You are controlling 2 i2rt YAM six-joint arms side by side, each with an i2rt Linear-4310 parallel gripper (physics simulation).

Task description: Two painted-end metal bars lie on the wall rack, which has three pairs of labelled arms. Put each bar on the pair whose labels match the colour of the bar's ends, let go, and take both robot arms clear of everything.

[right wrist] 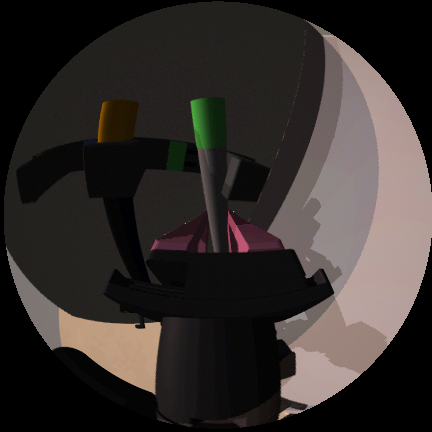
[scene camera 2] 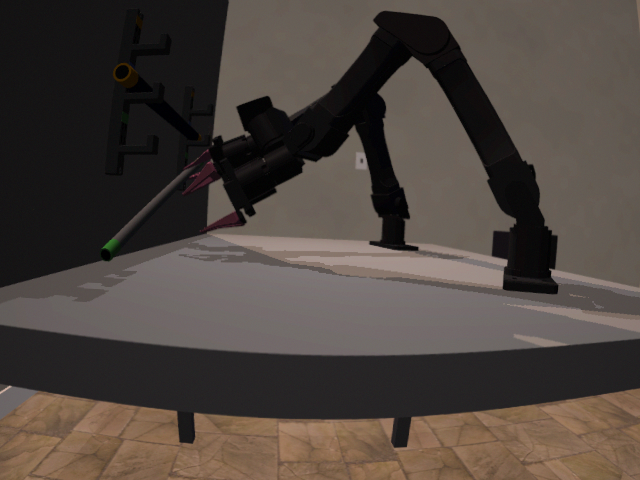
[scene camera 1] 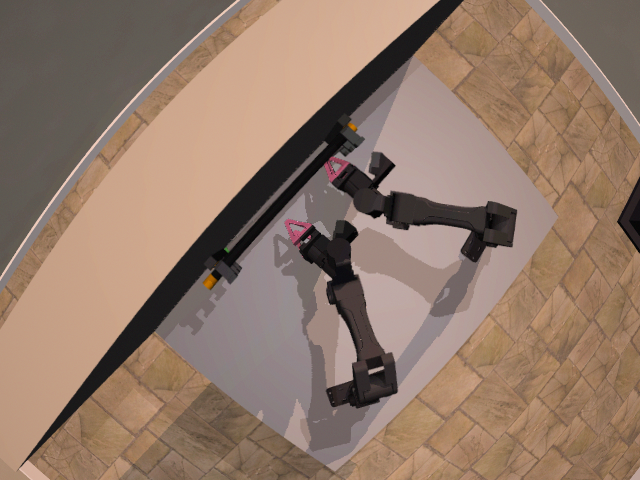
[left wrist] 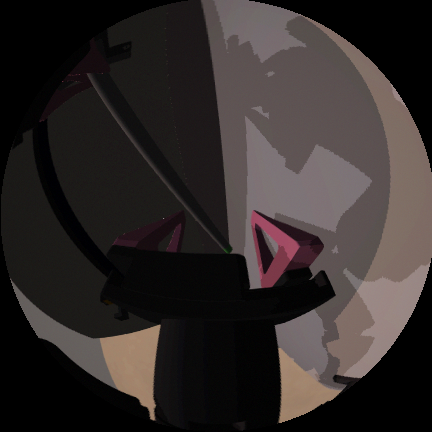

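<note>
The green-ended bar is off the rack. It tilts steeply down toward its green end at the left in scene camera 2. My right gripper is shut on it. My left gripper is open and empty; the bar shows behind its fingers in the left wrist view. The orange-ended bar lies on the middle arms of the rack. A blue label shows beside the middle arm, and a green label above the lowest arm.
The upper arm of the near rack side sticks out below an orange label. The lowest arm is beside the held bar in the right wrist view. The far rack side is partly hidden.
</note>
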